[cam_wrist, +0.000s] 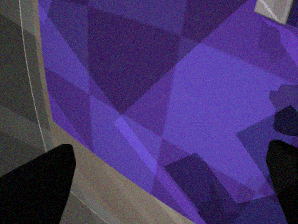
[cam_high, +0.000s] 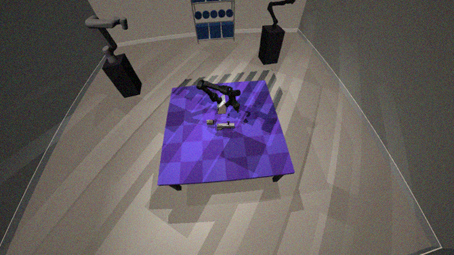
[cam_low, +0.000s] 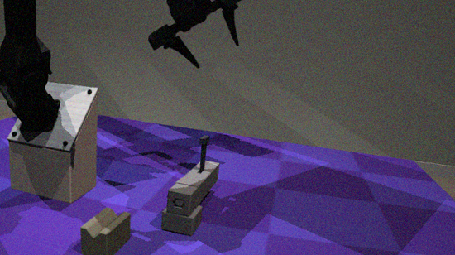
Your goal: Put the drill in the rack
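Now: gripper tip 9 cm to the left of the black key and 17 cm above it. The rest, counted from my gripper tip: rack (11 cm behind, 27 cm to the right, 24 cm below).
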